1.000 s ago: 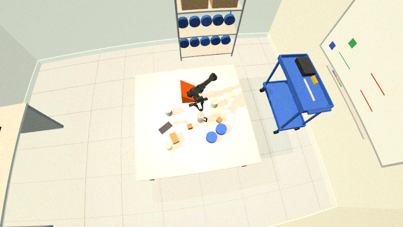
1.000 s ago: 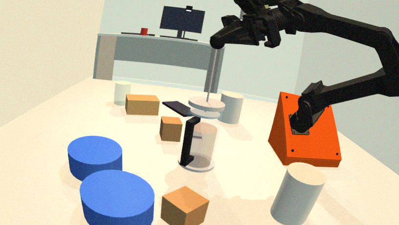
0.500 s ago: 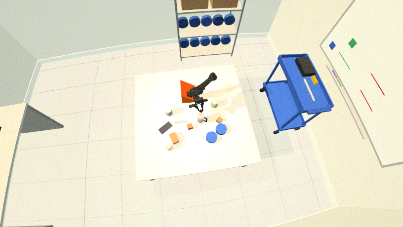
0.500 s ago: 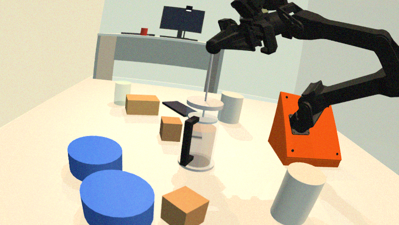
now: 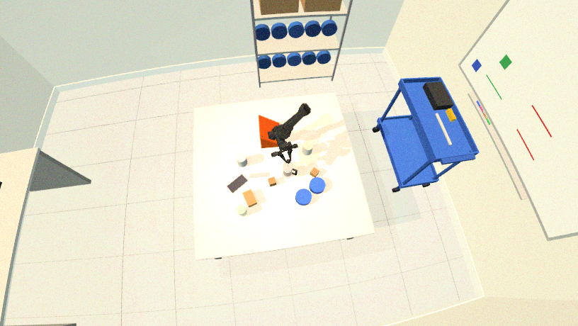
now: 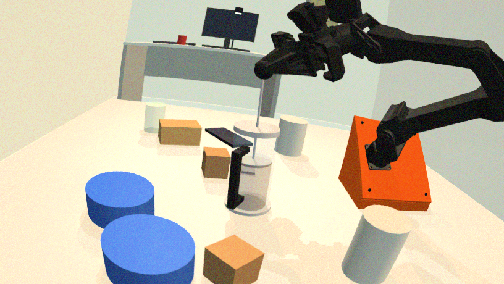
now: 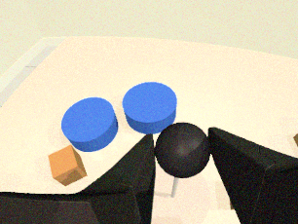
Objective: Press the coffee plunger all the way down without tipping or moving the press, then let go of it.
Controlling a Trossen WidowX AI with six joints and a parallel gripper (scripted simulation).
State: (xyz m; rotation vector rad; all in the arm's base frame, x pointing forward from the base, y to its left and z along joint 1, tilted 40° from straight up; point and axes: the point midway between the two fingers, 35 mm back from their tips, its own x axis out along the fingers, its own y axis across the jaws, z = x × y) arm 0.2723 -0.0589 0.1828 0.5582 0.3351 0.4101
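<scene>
Now: the coffee press 120 mm below my gripper tip and 10 mm to the left of it. The rest, counted from my gripper tip: dark flat slab 390 mm to the right, 240 mm below, 10 mm ahead.
</scene>
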